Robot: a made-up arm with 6 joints. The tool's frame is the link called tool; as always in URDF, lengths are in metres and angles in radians. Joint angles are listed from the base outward. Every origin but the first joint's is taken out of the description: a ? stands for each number. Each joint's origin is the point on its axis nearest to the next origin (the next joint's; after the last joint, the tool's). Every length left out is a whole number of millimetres.
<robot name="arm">
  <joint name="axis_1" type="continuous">
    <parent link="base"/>
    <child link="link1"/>
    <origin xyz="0 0 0.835" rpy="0 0 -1.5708"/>
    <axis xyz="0 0 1"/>
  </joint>
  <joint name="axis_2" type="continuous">
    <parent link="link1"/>
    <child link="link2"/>
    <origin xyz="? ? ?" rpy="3.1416 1.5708 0"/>
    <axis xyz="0 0 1"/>
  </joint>
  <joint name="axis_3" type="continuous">
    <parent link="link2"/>
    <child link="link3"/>
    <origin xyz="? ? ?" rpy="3.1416 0 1.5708"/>
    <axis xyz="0 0 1"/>
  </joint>
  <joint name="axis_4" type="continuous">
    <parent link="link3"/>
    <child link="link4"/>
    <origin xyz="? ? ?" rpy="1.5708 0 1.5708"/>
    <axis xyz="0 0 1"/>
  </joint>
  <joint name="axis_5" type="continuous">
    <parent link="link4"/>
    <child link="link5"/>
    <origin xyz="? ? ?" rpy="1.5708 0 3.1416"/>
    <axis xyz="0 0 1"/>
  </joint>
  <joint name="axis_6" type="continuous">
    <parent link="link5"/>
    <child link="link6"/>
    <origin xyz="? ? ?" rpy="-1.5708 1.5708 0"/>
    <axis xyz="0 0 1"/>
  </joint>
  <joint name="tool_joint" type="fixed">
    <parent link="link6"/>
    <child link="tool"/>
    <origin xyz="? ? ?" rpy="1.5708 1.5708 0"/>
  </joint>
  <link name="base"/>
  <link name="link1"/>
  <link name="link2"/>
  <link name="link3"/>
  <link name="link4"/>
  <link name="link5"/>
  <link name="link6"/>
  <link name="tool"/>
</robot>
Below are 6 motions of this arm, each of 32 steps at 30 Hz.
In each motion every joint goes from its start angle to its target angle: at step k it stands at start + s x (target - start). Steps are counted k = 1, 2, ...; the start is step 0. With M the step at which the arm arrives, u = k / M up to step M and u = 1 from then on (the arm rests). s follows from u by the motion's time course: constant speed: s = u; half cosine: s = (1 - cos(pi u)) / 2; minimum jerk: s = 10 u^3 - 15 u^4 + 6 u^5.
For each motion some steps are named. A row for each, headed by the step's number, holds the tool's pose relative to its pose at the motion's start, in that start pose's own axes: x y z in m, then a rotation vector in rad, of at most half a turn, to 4 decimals.
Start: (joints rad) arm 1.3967 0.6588 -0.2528 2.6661 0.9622 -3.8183
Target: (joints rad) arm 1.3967 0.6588 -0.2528 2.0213 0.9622 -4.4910
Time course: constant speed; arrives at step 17
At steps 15, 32:
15: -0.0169 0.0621 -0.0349 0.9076 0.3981 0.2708
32: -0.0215 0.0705 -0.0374 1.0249 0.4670 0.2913

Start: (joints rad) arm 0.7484 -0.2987 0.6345 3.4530 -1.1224 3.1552
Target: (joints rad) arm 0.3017 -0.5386 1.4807 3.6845 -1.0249 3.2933
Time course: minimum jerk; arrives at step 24
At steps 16, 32:
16: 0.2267 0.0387 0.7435 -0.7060 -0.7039 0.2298
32: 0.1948 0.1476 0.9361 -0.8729 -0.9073 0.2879

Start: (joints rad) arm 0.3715 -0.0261 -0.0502 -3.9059 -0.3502 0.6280
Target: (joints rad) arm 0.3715 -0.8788 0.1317 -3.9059 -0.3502 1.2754
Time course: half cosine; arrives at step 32
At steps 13, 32:
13: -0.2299 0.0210 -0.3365 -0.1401 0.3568 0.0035
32: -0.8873 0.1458 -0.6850 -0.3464 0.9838 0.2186

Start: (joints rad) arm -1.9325 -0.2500 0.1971 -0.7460 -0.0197 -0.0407
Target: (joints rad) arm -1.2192 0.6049 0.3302 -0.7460 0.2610 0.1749
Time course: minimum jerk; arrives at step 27
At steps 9, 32:
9: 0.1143 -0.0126 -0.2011 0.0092 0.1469 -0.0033
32: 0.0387 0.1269 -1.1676 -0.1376 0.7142 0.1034

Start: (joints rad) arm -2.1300 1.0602 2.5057 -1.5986 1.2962 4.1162
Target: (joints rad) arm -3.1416 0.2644 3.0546 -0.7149 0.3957 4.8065
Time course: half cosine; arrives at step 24
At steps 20, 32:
20: -0.6680 -0.2159 -0.8991 -0.3186 1.9302 -1.0867
32: -0.7432 -0.1653 -0.9065 -0.3230 2.0983 -1.0743

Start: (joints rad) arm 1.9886 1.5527 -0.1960 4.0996 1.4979 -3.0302
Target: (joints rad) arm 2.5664 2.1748 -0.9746 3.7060 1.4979 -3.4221
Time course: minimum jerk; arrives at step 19
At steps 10, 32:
10: 0.2325 0.4816 0.0820 -0.2529 0.6278 -0.0340
32: 0.4247 0.6991 -0.1555 -0.2522 1.2800 -0.1420

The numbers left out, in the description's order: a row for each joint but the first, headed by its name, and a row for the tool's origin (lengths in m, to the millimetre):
axis_2: 0 0.209 0
axis_3: -0.569 0 0
axis_4: -0.719 -0.205 0
axis_5: 0 0 0
axis_6: 0 -0.159 0
tool: 0 0 0

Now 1 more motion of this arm.
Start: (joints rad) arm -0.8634 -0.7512 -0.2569 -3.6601 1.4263 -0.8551
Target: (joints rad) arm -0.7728 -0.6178 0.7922 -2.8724 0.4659 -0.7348
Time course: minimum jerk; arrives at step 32
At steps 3, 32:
3: -0.0042 -0.0025 0.0003 -0.0053 0.0116 -0.0061
32: -0.6994 -0.0569 0.2936 -0.6666 1.6426 -0.9790

